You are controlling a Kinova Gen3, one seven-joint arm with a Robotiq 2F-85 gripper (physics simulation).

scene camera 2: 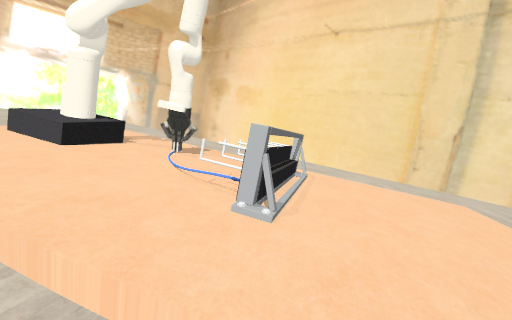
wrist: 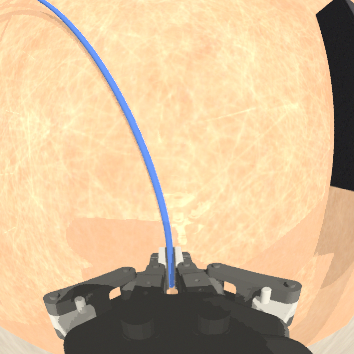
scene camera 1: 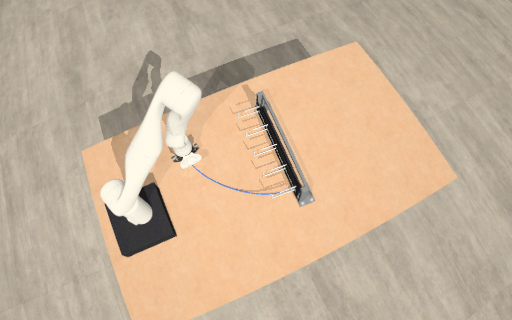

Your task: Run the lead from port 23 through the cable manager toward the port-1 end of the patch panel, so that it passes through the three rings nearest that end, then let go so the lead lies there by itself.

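The blue lead [scene camera 1: 240, 190] [scene camera 2: 200, 173] [wrist: 133, 125] runs from the near end of the patch panel [scene camera 1: 280, 145] [scene camera 2: 253, 155] in a wide curve across the table to my gripper. My gripper [scene camera 1: 187, 157] [scene camera 2: 177, 147] [wrist: 169, 256] points down, low over the table between the robot base and the panel, and is shut on the lead close to its free end. Several white rings of the cable manager [scene camera 1: 274, 170] [scene camera 2: 222, 163] stick out from the panel's front. Beside the panel, the lead shows below the nearest ring's lower bar in scene camera 2. The gripper is apart from the rings.
The black robot base [scene camera 1: 150, 235] [scene camera 2: 90, 131] [wrist: 342, 100] stands on the table [scene camera 1: 225, 250] [scene camera 2: 150, 240] at the arm's foot. The panel's grey stand [scene camera 1: 306, 196] [scene camera 2: 269, 180] has slanted braces and a foot with bolts. The rings' open ends face the gripper's side.
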